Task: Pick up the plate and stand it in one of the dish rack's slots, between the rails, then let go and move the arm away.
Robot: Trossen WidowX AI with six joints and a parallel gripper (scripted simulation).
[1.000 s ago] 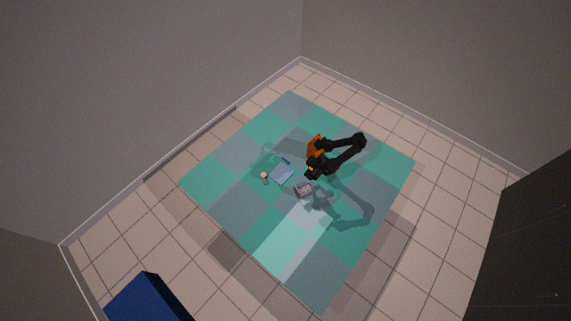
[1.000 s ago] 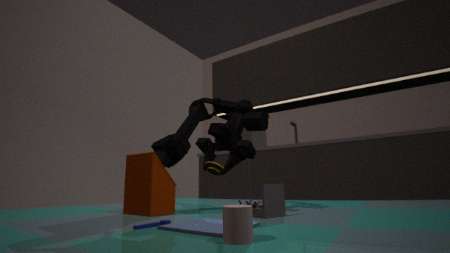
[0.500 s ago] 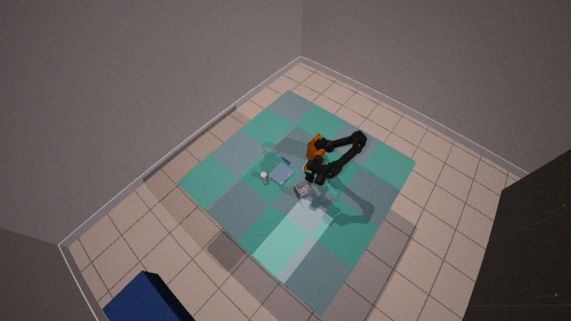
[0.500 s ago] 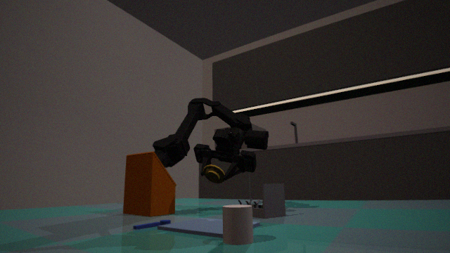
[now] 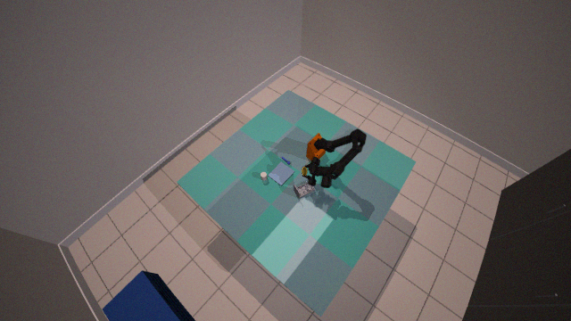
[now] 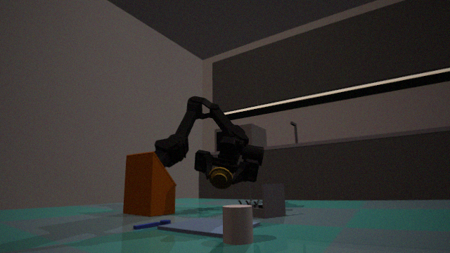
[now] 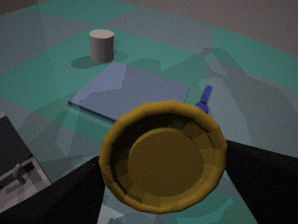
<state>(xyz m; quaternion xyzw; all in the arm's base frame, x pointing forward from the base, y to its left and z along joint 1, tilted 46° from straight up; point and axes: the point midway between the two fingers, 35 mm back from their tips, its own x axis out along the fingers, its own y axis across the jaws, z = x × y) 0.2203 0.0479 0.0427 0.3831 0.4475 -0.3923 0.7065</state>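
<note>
My gripper tip is now 7 cm short of the grey dish rack, 7 cm to the right of it and 7 cm above it. From my gripper tip the other things lie so: yellow plate (1 cm to the left); then beige cup (17 cm ahead, 22 cm to the right, 7 cm below).
</note>
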